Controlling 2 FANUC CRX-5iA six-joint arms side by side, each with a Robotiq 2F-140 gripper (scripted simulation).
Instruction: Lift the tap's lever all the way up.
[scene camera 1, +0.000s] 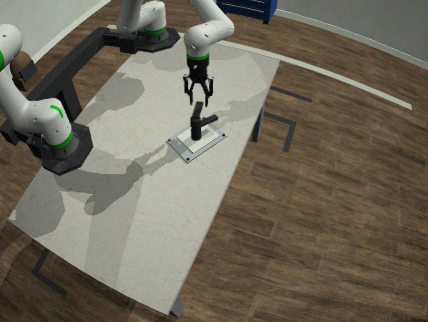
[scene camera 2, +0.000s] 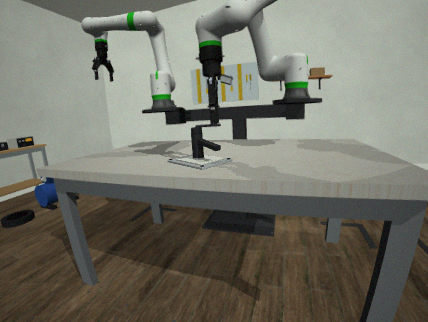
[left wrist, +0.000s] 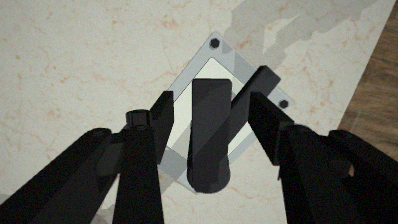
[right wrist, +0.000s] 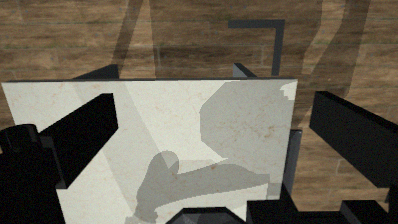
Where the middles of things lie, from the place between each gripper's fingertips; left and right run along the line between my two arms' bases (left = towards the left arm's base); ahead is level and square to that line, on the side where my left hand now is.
Labels:
I see my left gripper (scene camera 2: 215, 123) 4 cm above the flat lever (left wrist: 211, 97), 3 cm to the left of it and 1 cm short of it. From my left hand the other things lie so: black tap (scene camera 1: 200, 135) (8 cm below, 5 cm to the right, 2 cm ahead); grey base plate (left wrist: 215, 47) (18 cm below, 8 cm to the right, 2 cm ahead).
I see the flat lever 97 cm to the left of my right hand, 43 cm ahead of it and 38 cm below it. From my right hand the other things lie so: black tap 95 cm to the left, 45 cm ahead, 42 cm below; then grey base plate 92 cm to the left, 52 cm below, 44 cm ahead.

